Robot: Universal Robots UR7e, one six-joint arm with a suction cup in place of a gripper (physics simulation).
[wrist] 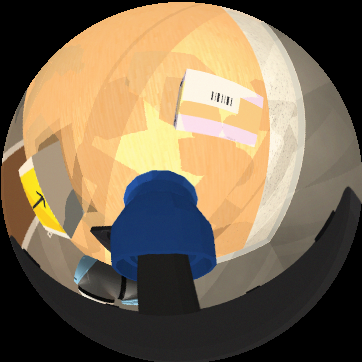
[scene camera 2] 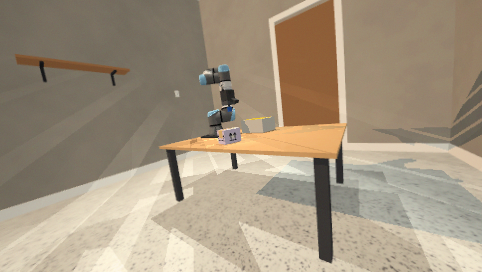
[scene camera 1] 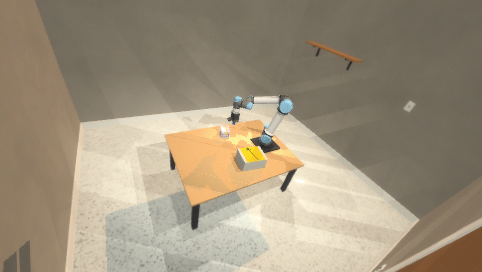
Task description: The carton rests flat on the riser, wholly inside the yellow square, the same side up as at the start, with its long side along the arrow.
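The carton (scene camera 1: 225,131) (scene camera 2: 229,136) (wrist: 220,107) is a small whitish-lilac box with tan tape. It rests on the table near one edge, apart from the riser. Upward arrows show on its side in scene camera 2, and a barcode label on its top in the wrist view. The riser (scene camera 1: 252,164) (scene camera 2: 261,125) (wrist: 55,175) is a grey block. Its top bears the yellow square (scene camera 1: 258,151) (wrist: 30,185) with a black arrow (scene camera 1: 253,154) (wrist: 39,201). My gripper (scene camera 1: 234,123) (scene camera 2: 230,109) (wrist: 160,185), a blue suction cup, is open and empty. It hangs above the table, beside and higher than the carton.
The wooden table (scene camera 1: 200,170) (scene camera 2: 300,137) (wrist: 100,60) carries the carton, the riser and my arm's black base plate (scene camera 1: 272,146). The base stands close to the riser. A wooden rail (scene camera 1: 334,51) (scene camera 2: 70,65) is on the wall, away from the table.
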